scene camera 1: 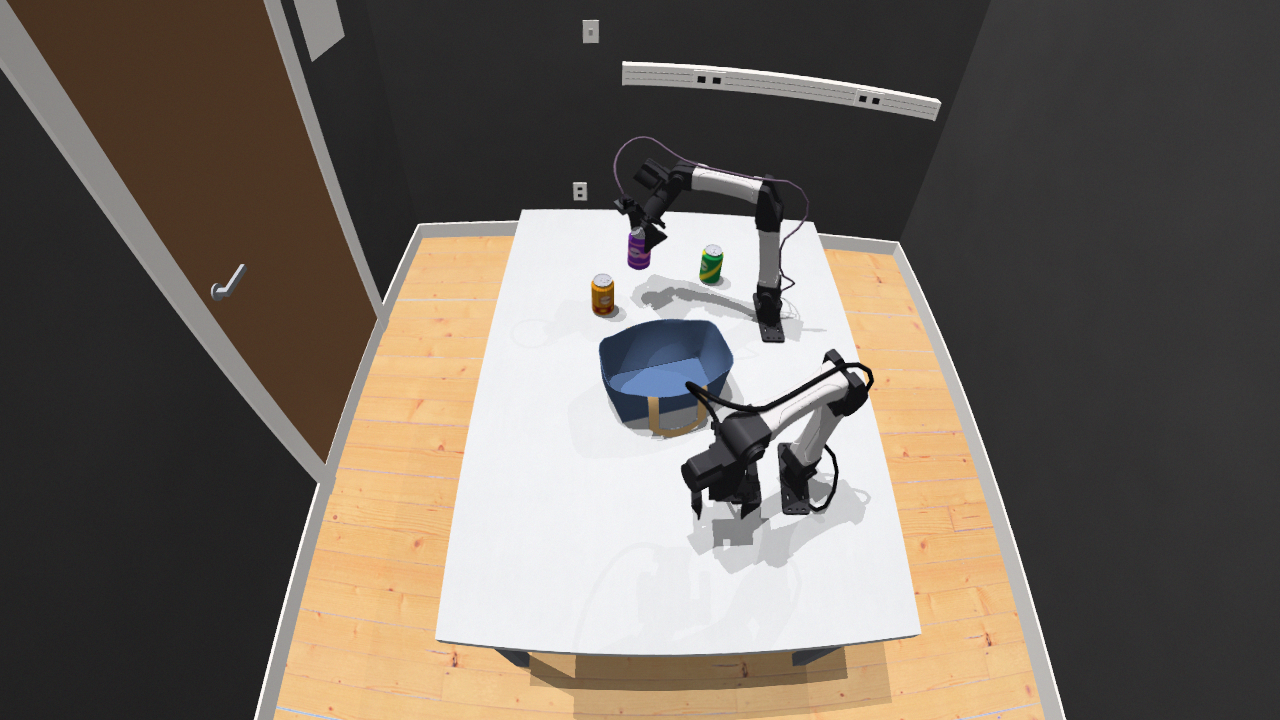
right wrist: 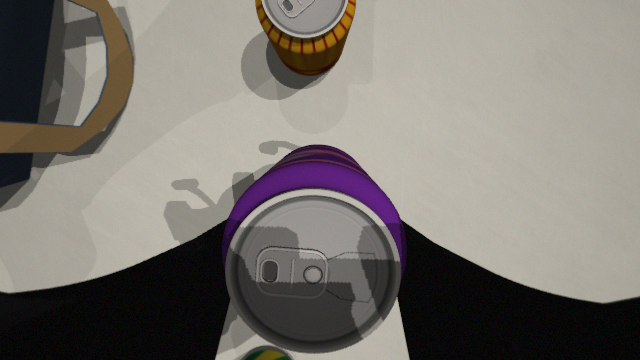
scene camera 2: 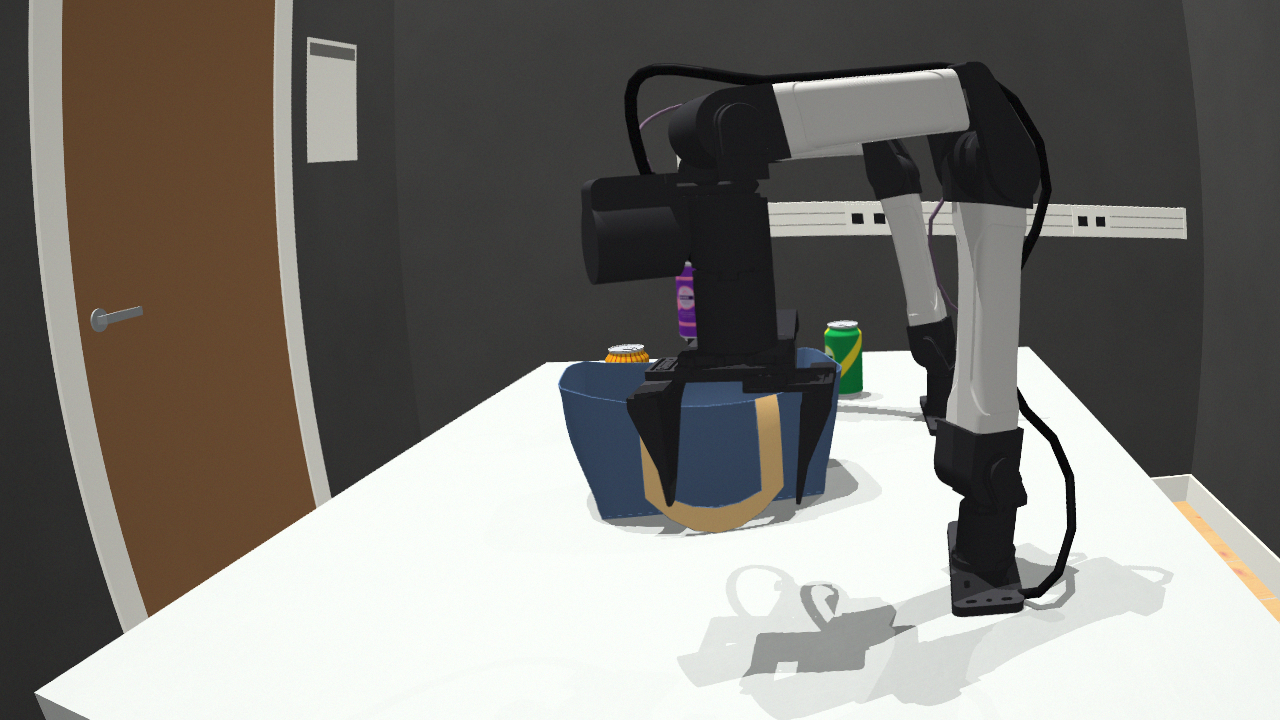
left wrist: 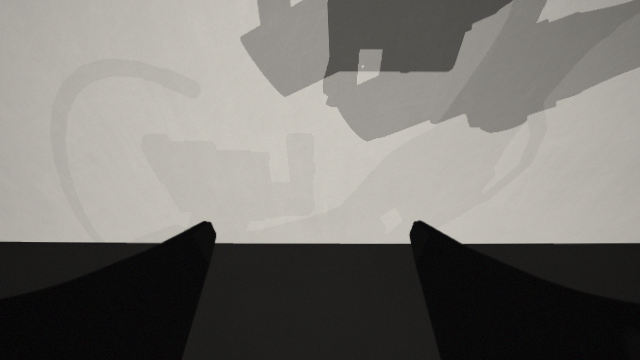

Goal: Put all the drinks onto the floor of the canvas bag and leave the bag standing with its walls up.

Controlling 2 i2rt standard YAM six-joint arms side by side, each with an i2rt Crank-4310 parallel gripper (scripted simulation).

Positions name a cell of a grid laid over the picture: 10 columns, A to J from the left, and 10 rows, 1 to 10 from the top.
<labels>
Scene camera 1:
my left gripper: F8
my right gripper: E4
blue canvas bag: F5
orange can: E4
purple can: E4
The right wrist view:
my right gripper: E7
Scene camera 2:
my left gripper: F8
blue canvas bag: F7
purple can: F4
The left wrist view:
my left gripper: E7
</labels>
